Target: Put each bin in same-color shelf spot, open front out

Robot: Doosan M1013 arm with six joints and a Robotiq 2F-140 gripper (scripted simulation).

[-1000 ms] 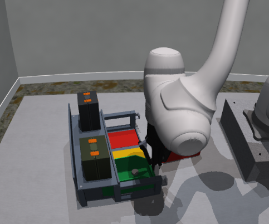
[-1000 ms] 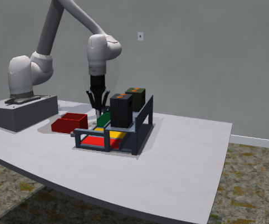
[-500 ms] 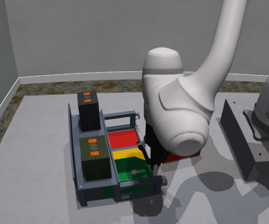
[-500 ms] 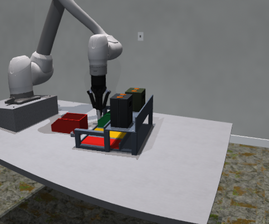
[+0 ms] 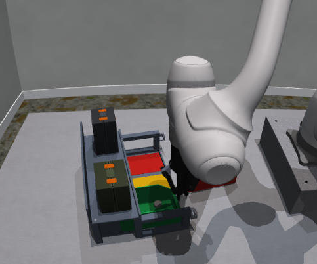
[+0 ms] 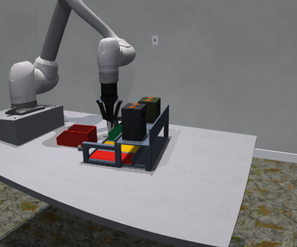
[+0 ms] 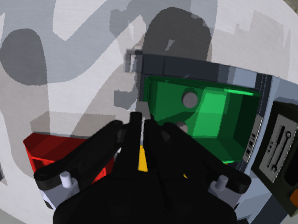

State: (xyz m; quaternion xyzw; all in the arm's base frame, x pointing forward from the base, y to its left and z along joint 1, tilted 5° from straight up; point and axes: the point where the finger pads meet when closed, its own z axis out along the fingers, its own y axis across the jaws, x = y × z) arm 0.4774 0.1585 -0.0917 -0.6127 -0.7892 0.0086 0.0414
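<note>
The red bin lies 10 cm behind my hand, 14 cm to the right of it and 2 cm below it. Round my hand: green bin: 9 cm ahead, 2 cm to the left, 1 cm below.
</note>
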